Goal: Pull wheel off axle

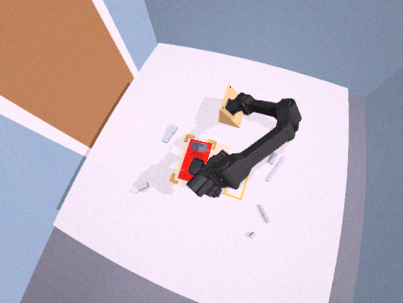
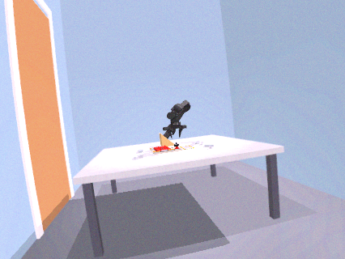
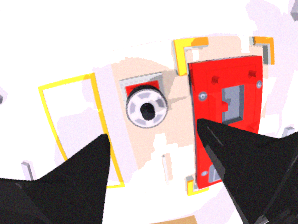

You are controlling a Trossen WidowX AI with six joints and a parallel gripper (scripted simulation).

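Now: gripper tip 5 cm above the wheel.
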